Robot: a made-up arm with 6 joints. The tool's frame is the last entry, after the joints.
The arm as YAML. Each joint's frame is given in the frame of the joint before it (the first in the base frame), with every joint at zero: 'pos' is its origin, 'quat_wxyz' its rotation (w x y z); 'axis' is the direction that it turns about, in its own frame. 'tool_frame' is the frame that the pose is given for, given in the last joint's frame.
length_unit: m
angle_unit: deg
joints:
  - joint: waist
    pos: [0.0, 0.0, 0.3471]
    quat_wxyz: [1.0, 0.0, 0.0, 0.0]
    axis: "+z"
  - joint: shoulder
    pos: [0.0, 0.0, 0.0]
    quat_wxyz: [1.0, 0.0, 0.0, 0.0]
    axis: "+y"
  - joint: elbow
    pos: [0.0, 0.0, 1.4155]
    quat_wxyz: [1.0, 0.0, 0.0, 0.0]
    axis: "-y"
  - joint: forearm
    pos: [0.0, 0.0, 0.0]
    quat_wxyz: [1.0, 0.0, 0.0, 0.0]
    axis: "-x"
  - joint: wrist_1
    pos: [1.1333, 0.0, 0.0]
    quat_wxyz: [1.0, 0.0, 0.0, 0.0]
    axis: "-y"
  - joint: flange
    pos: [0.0, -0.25, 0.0]
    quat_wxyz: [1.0, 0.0, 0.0, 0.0]
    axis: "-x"
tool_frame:
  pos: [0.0, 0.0, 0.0]
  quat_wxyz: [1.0, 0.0, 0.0, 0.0]
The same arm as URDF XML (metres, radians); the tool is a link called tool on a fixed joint. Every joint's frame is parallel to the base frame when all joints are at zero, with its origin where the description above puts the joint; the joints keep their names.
<robot name="arm">
  <joint name="waist" type="continuous">
    <parent link="base"/>
    <child link="link1"/>
    <origin xyz="0.0000 0.0000 0.3471" rpy="0.0000 0.0000 0.0000"/>
    <axis xyz="0 0 1"/>
  </joint>
  <joint name="shoulder" type="continuous">
    <parent link="link1"/>
    <child link="link2"/>
    <origin xyz="0.0000 0.0000 0.0000" rpy="0.0000 0.0000 0.0000"/>
    <axis xyz="0 1 0"/>
  </joint>
  <joint name="elbow" type="continuous">
    <parent link="link2"/>
    <child link="link3"/>
    <origin xyz="0.0000 0.0000 1.4155" rpy="0.0000 0.0000 0.0000"/>
    <axis xyz="0 -1 0"/>
  </joint>
  <joint name="forearm" type="continuous">
    <parent link="link3"/>
    <child link="link4"/>
    <origin xyz="0.0000 0.0000 0.0000" rpy="0.0000 0.0000 0.0000"/>
    <axis xyz="-1 0 0"/>
  </joint>
  <joint name="wrist_1" type="continuous">
    <parent link="link4"/>
    <child link="link5"/>
    <origin xyz="1.1333 0.0000 0.0000" rpy="0.0000 0.0000 0.0000"/>
    <axis xyz="0 -1 0"/>
  </joint>
  <joint name="flange" type="continuous">
    <parent link="link5"/>
    <child link="link6"/>
    <origin xyz="0.0000 -0.2500 0.0000" rpy="0.0000 0.0000 0.0000"/>
    <axis xyz="-1 0 0"/>
  </joint>
  <joint name="tool_joint" type="fixed">
    <parent link="link6"/>
    <child link="tool"/>
    <origin xyz="0.0000 0.0000 0.0000" rpy="0.0000 0.0000 0.0000"/>
  </joint>
  <link name="base"/>
  <link name="link1"/>
  <link name="link2"/>
  <link name="link3"/>
  <link name="link4"/>
  <link name="link5"/>
  <link name="link6"/>
  <link name="tool"/>
</robot>

